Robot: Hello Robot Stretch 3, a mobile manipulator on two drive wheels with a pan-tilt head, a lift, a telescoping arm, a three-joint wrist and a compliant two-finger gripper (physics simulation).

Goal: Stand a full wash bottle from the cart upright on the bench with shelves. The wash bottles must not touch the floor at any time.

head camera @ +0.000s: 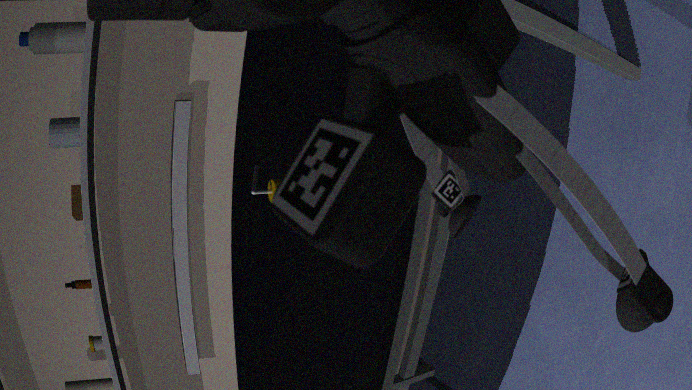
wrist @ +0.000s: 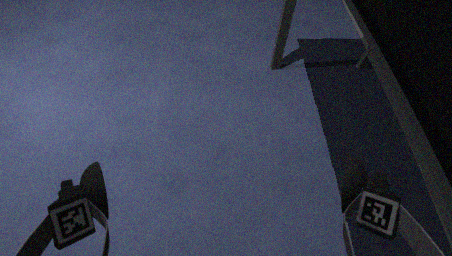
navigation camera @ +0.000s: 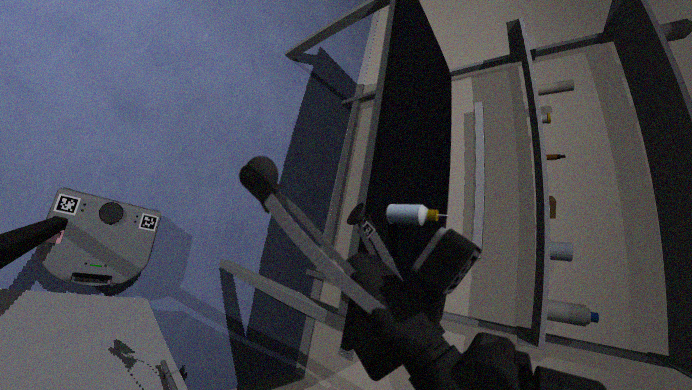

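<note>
A white wash bottle with a yellow cap stands upright on the black top of the bench with shelves. In the head view the gripper body hides most of the bottle; its cap and thin nozzle show. The bottle does not show in the wrist view. My gripper is open and empty. Its fingers point away from the bottle, across the bench's front edge. One finger hangs out over the blue floor, the other is near the front edge. The wrist view shows floor between the fingertips.
A shelf above the bench top holds a blue-capped bottle, a grey cylinder, a brown box and small bottles. The bench's metal frame juts toward the floor. My base is at left, beside a pale flat surface.
</note>
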